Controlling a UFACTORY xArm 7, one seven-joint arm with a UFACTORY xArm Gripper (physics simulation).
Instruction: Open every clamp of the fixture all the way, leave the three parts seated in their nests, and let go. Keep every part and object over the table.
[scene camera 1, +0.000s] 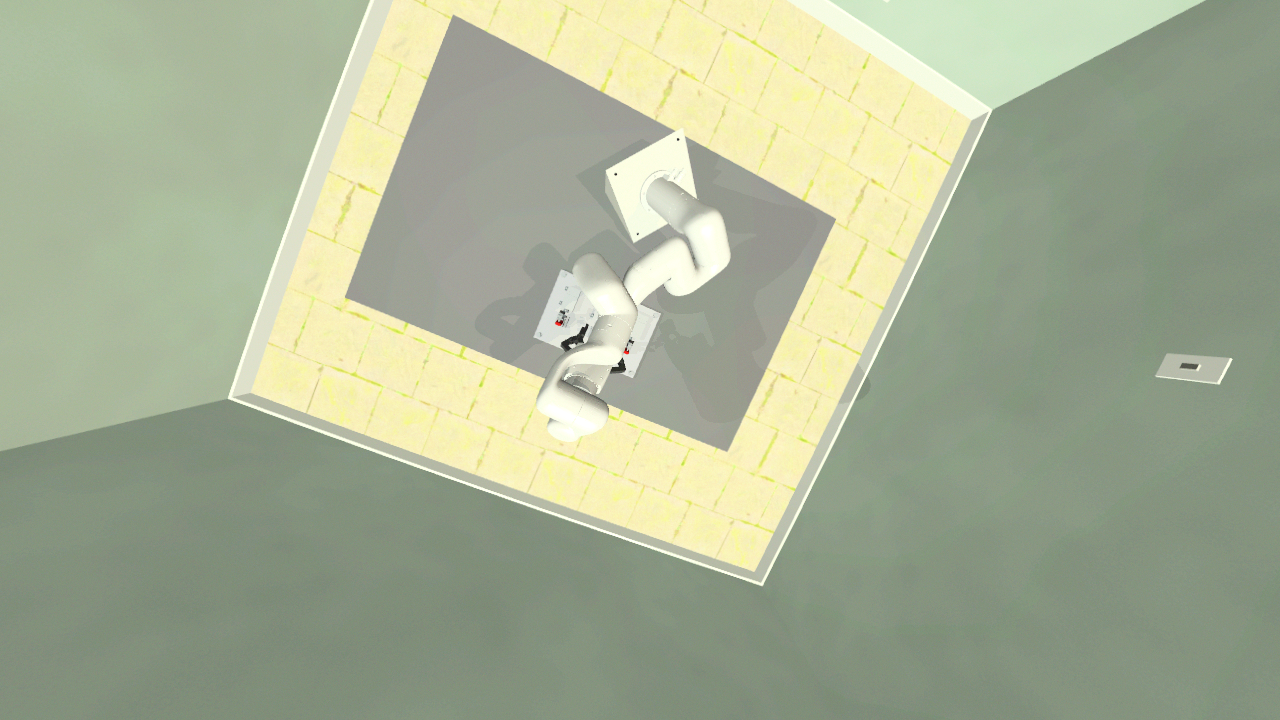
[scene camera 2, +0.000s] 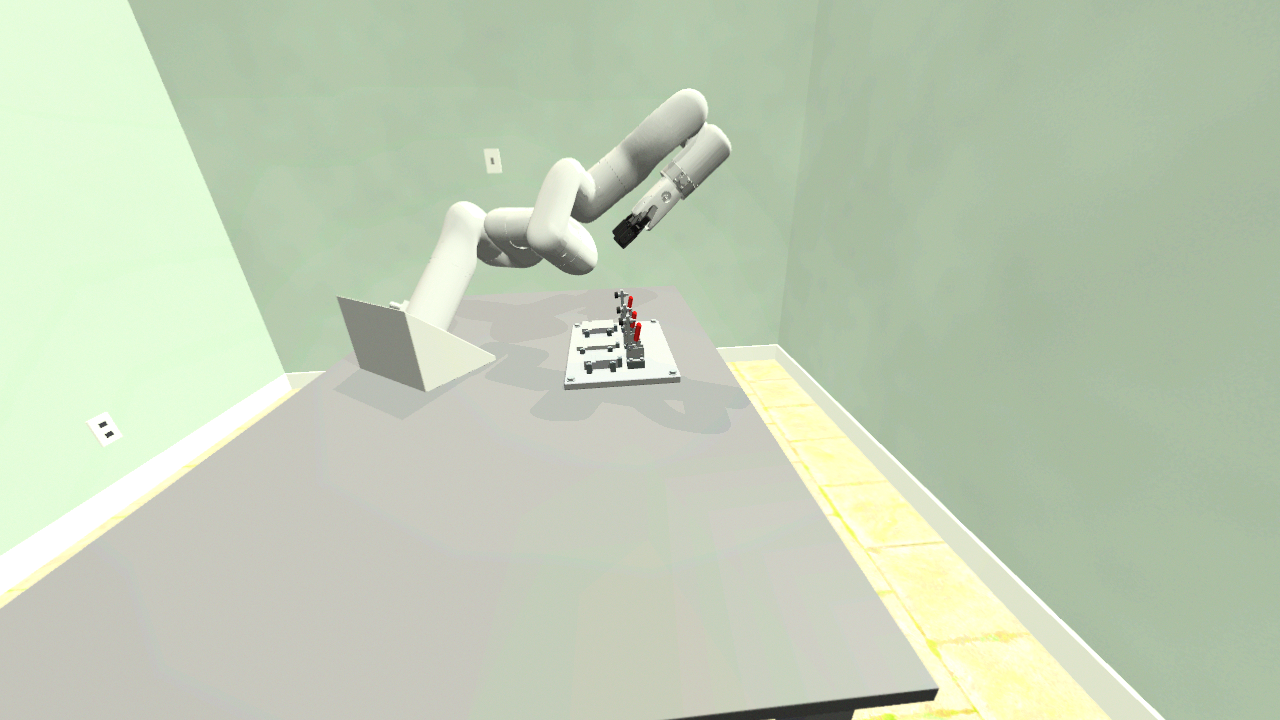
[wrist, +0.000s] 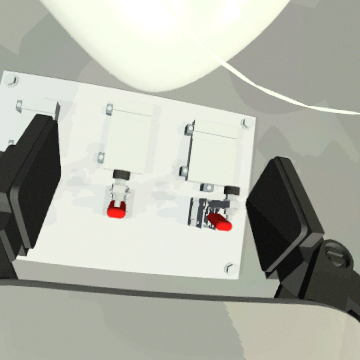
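Pixels of known places: gripper, fingertip midpoint: (scene camera 2: 617, 240) (wrist: 163, 163); arm's base at its link origin: (scene camera 1: 658, 192) (scene camera 2: 422, 328).
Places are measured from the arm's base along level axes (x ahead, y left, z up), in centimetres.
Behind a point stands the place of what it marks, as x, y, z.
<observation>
The fixture plate (scene camera 1: 549, 320) @[50.9, -5.3, -6.8] (scene camera 2: 660, 361) @[53.6, 0.3, -6.7] (wrist: 150, 250) @[50.6, 14.8, -6.7] carries three clamps with red handles. In scene camera 2 the near clamp (scene camera 2: 635, 344) @[48.5, -1.6, -2.3], middle handle (scene camera 2: 633, 315) @[46.9, 8.2, 1.1] and far handle (scene camera 2: 630, 301) @[44.7, 18.9, 1.2] stand upright, with black-tipped arms raised above the parts. How far each is open cannot be told. Pale parts (wrist: 131, 140) @[38.4, 7.6, -5.1] (wrist: 215, 152) @[36.0, 18.1, -4.6] lie in nests in the wrist view. A third (wrist: 37, 112) @[39.5, -3.9, -4.5] is partly behind a finger, which hides its clamp. Two red handles (wrist: 116, 210) @[46.8, 9.0, 1.7] (wrist: 220, 222) @[44.5, 19.2, 2.2] show between the fingers. My gripper (scene camera 1: 597, 352) @[43.5, 10.2, 17.6] (scene camera 2: 628, 234) @[43.5, 10.2, 17.6] (wrist: 163, 163) @[43.5, 10.2, 17.6] is open and empty, high above the fixture.
The arm's wedge-shaped base (scene camera 1: 626, 188) @[6.3, -7.8, 4.0] (scene camera 2: 447, 353) @[10.1, -8.3, -2.2] stands on the grey table (scene camera 1: 474, 161) @[24.3, -50.7, -8.3] (scene camera 2: 447, 537) @[31.5, -48.9, -8.2]. The fixture lies near one long table edge. A white arm link (wrist: 160, 40) @[38.4, 8.1, 17.5] hangs over the upper wrist view, and the arm hides part of the fixture in scene camera 1.
</observation>
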